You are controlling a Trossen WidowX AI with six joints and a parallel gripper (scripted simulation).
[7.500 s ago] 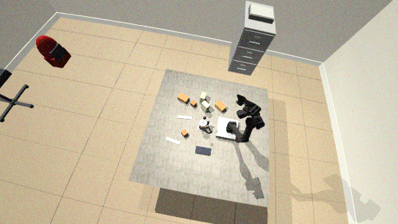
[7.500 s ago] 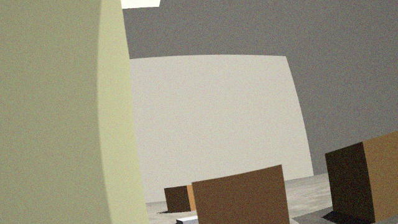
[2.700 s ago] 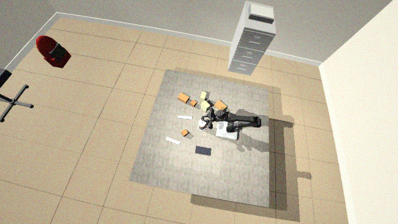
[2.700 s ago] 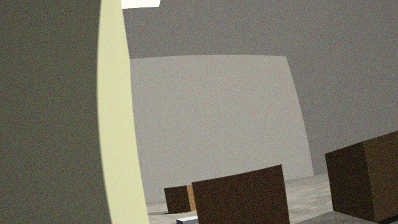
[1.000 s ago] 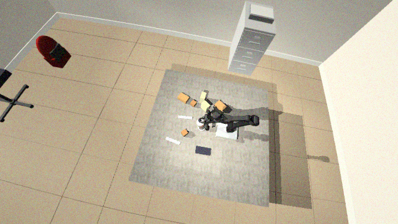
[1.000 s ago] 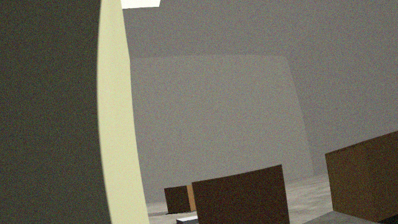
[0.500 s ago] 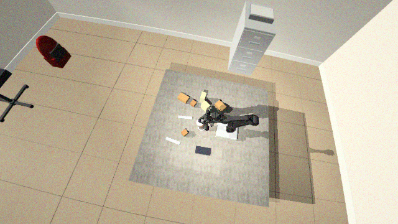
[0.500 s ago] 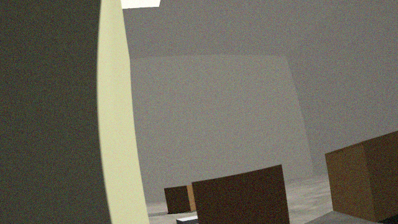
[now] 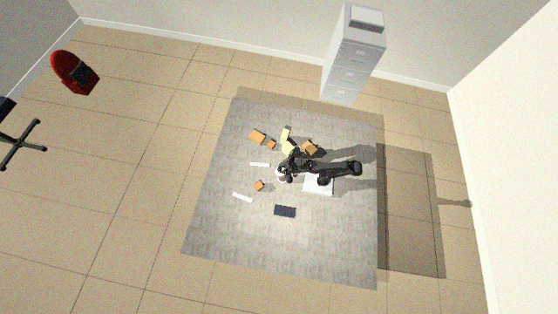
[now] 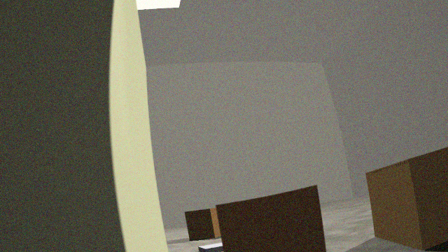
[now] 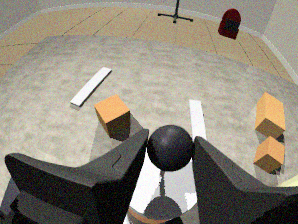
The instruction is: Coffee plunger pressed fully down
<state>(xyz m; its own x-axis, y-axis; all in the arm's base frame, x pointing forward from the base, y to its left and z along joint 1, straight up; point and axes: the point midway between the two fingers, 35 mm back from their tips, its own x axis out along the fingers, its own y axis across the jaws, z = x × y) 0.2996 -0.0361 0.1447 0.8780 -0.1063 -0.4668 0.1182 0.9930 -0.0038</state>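
The coffee press lies 4 cm behind my gripper tip and 8 cm below it. The rest, counted from my gripper tip: dark flat slab: 6 cm behind, 25 cm to the left, 18 cm below.
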